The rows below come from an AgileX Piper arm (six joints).
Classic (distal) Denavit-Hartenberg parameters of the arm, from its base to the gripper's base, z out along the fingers. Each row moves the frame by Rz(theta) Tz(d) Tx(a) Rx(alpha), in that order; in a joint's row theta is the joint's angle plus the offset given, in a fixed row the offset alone. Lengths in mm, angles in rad.
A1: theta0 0  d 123  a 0  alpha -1.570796
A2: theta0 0.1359  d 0  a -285.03  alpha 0
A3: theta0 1.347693  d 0  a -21.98  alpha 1.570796
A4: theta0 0  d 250.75  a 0  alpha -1.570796
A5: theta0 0  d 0  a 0  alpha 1.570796
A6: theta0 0  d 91  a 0  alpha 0
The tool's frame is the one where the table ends.
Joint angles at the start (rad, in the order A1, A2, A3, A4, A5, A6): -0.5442, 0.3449, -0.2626, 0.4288, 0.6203, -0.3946
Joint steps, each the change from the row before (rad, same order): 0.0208, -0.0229, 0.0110, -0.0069, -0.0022, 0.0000; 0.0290, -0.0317, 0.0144, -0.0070, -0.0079, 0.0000; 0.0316, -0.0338, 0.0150, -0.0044, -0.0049, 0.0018; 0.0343, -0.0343, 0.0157, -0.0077, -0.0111, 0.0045; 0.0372, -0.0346, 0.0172, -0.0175, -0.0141, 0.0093; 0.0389, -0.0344, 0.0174, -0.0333, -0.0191, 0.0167; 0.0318, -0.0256, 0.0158, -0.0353, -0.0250, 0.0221; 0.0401, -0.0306, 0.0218, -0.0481, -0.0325, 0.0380; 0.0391, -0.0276, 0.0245, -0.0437, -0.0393, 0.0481; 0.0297, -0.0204, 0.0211, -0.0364, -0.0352, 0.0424; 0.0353, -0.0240, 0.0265, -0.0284, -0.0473, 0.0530
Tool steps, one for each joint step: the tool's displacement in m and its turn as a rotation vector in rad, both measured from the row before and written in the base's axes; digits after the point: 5 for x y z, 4 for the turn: -0.00205, 0.00246, -0.00195, -0.0130, -0.0085, 0.0198; -0.00261, 0.00306, -0.00213, -0.0180, -0.0180, 0.0256; -0.00280, 0.00336, -0.00245, -0.0130, -0.0190, 0.0286; -0.00269, 0.00286, -0.00237, -0.0152, -0.0235, 0.0273; -0.00272, 0.00223, -0.00289, -0.0195, -0.0225, 0.0263; -0.00267, 0.00119, -0.00291, -0.0279, -0.0230, 0.0218; -0.00165, 0.00007, -0.00239, -0.0232, -0.0233, 0.0110; -0.00172, -0.00017, -0.00356, -0.0214, -0.0295, 0.0110; -0.00096, -0.00026, -0.00385, -0.0065, -0.0353, 0.0079; -0.00039, -0.00035, -0.00325, -0.0018, -0.0303, 0.0050; -0.00007, 0.00019, -0.00367, 0.0155, -0.0443, 0.0093
